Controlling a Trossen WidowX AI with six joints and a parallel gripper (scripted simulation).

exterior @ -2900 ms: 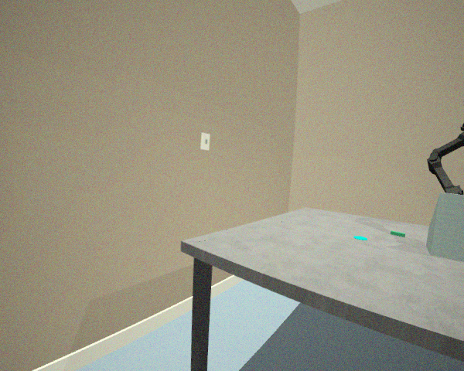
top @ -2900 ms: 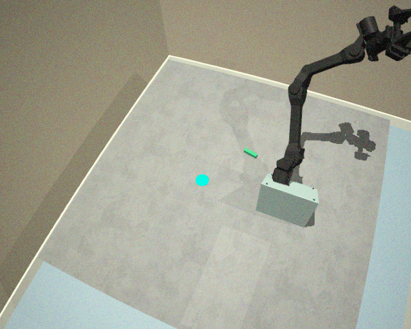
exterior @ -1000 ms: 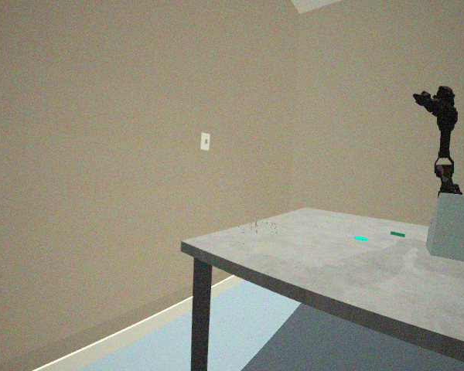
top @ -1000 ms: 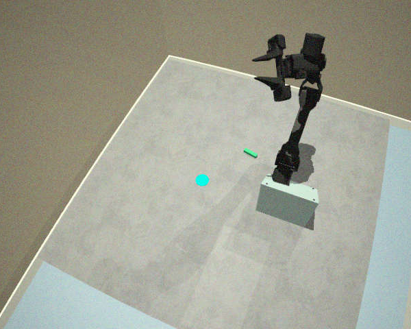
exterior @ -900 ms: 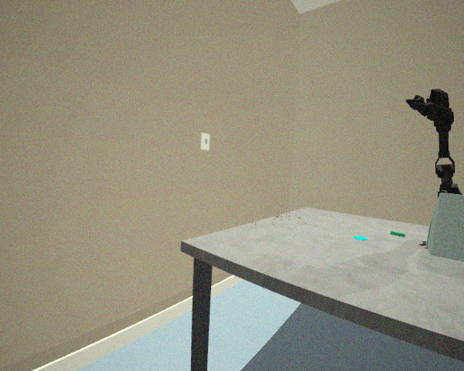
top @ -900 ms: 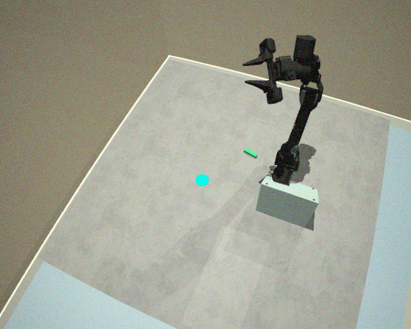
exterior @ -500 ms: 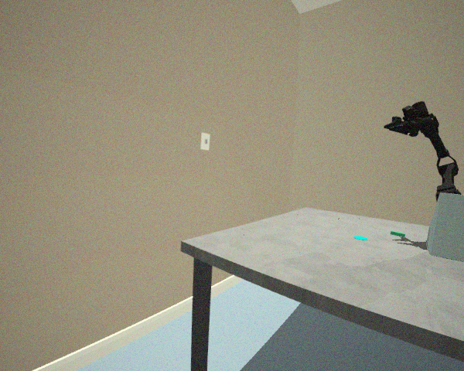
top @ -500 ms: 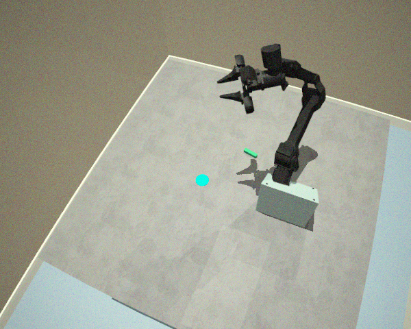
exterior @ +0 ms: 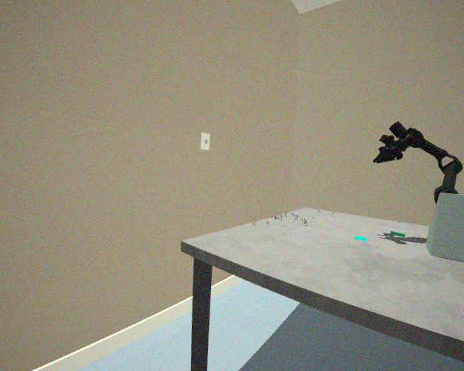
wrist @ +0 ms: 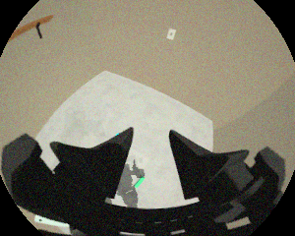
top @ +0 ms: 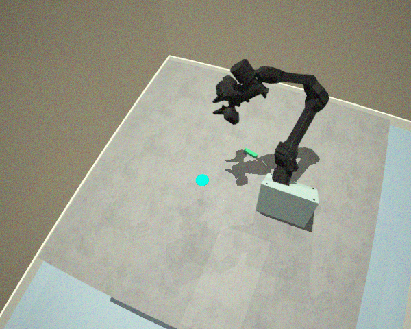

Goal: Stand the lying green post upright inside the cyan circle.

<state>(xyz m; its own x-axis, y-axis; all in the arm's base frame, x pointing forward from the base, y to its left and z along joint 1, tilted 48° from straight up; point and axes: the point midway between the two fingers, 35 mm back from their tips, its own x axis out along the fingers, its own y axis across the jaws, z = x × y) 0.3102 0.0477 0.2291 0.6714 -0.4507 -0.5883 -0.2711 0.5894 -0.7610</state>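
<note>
The green post lies 15 cm behind my gripper tip, 7 cm to the right of it and 35 cm below it. From my gripper tip the other things lie so: cyan circle (3 cm ahead, 12 cm to the left, 36 cm below).
</note>
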